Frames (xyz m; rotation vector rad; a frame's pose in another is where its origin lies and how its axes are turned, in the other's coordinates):
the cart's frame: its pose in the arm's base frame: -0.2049 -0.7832 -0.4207 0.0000 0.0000 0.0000
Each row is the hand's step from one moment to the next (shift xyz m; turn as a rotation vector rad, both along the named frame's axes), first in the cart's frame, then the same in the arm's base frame.
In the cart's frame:
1: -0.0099 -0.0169 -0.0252 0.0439 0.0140 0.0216
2: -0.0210 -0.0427 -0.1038 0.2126 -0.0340 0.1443
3: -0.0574 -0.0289 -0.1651 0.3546 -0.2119 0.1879
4: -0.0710 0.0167 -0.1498 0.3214 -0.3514 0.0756
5: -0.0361 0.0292 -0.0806 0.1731 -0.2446 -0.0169
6: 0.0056 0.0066 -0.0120 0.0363 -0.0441 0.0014
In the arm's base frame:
1: -0.0099 -0.0169 -0.0252 0.0439 0.0140 0.0216
2: -0.0210 -0.0427 -0.1038 0.2126 -0.0340 0.1443
3: -0.0574 -0.0289 -0.1651 0.3546 -0.2119 0.1879
4: -0.0710 0.0167 -0.1498 0.3214 -0.3514 0.0756
5: -0.0361 0.0292 -0.0806 0.1731 -0.2446 -0.0169
6: 0.0056 0.0066 -0.0120 0.0363 -0.0441 0.0014

